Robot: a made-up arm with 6 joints.
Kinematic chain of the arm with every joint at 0, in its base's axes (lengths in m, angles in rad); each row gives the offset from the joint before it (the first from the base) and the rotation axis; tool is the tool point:
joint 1: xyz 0 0 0.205 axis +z
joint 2: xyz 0 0 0 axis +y
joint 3: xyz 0 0 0.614 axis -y
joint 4: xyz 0 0 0 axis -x
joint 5: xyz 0.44 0 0 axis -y
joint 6: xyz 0 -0.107 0 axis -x
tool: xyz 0 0 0
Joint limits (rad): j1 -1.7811..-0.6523 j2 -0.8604..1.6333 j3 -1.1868..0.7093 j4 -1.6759..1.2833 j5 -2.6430..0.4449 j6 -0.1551..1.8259
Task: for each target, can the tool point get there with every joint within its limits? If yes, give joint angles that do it. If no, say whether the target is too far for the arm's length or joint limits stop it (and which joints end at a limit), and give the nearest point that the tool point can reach.
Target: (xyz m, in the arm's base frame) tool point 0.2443 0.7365 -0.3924
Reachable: no: joint limits stop it (at a limit: joint 1, joint 2, joint 4) | nearest point 0.1916 -0.1322 -0.0789 | short by 0.925 m
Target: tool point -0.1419 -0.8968 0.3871
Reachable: yes | joints -1.6240 0.9443 0.4155 0.4977 -0.1253 0.5348
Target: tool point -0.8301 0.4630 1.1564
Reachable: no: too far | nearest point -0.4695 0.3204 1.0455 | short by 0.403 m
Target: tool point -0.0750 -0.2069 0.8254
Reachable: yes | joints -1.4426 -0.4055 -0.1965 -0.3416 -1.3922 1.1576
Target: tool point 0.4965 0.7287 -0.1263
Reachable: no: joint limits stop it (at a limit: joint 1, joint 2, joint 4) | nearest point 0.1649 -0.1119 -0.0169 | short by 0.910 m
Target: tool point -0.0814 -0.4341 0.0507
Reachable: yes | joints -1.5910 1.1000 -0.5463 -0.8254 0.1710 0.9112
